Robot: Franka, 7 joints.
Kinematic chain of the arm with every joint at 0, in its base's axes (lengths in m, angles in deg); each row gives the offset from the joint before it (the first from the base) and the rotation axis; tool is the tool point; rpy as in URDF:
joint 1: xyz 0 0 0.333 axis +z
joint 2: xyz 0 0 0 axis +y
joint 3: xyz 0 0 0.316 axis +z
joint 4: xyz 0.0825 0 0 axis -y
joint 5: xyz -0.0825 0 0.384 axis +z
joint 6: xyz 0 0 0 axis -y
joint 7: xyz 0.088 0 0 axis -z
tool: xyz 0 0 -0.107 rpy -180 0 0
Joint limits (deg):
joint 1: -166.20..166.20
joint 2: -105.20..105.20
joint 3: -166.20..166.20
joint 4: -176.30..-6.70
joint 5: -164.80..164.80
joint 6: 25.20..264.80
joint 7: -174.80..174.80
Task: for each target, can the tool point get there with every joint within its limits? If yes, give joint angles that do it. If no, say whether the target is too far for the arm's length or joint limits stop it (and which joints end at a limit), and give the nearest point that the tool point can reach.
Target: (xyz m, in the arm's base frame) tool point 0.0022 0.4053 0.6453
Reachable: yes | joints 31.25 -24.24 63.67 -115.45 -77.28 50.83 -28.28
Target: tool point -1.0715 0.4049 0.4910
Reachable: no: too far | nearest point -0.7950 0.3004 0.4502 | short by 0.298 m
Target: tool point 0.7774 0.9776 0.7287
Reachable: no: too far | nearest point 0.5090 0.6401 0.5921 | short by 0.452 m
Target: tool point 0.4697 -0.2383 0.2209
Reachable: yes | joints -127.59 -68.01 102.08 -129.66 -88.42 152.69 -128.57
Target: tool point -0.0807 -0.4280 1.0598
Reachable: yes | joints -133.97 6.74 42.61 -42.56 41.13 147.55 22.73
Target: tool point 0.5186 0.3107 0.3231
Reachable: yes | joints -108.16 -21.16 136.47 -115.51 38.32 134.67 -33.48
